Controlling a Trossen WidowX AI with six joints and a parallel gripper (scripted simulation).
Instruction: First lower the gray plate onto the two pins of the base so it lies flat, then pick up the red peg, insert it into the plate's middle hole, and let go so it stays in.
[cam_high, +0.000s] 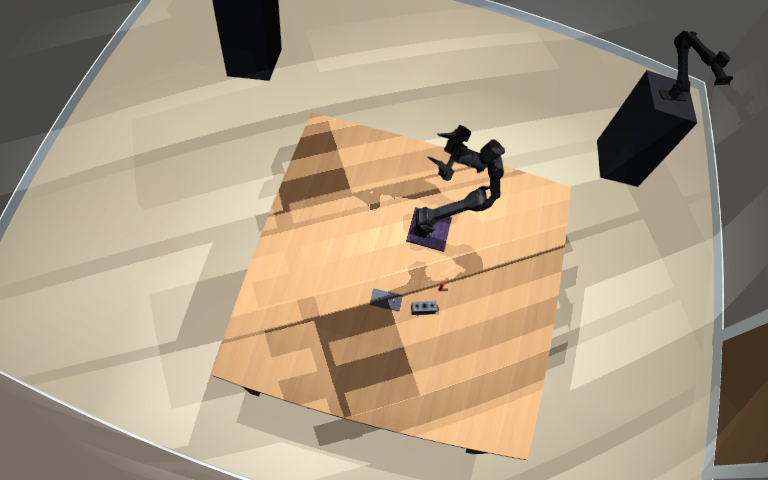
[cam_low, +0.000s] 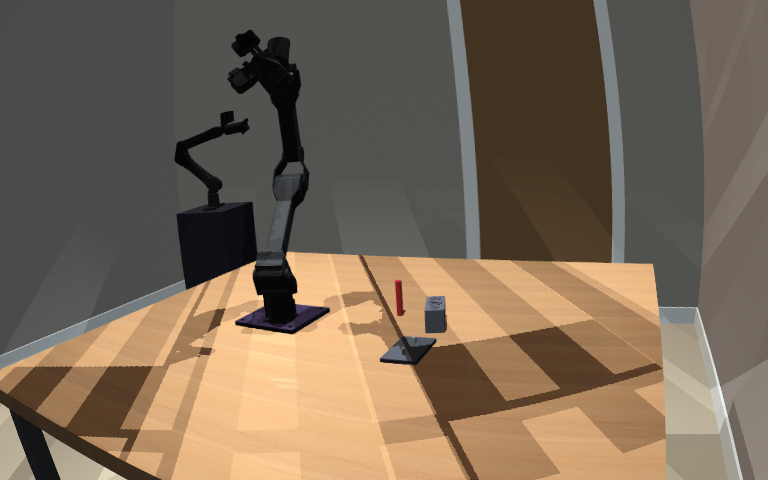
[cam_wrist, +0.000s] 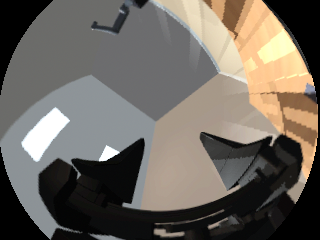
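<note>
Right now my gripper tip is 590 mm above the gray plate, 350 mm short of it and 110 mm to the right of it. Also, from my gripper tip: red peg 590 mm below, 250 mm ahead, 170 mm to the left.
</note>
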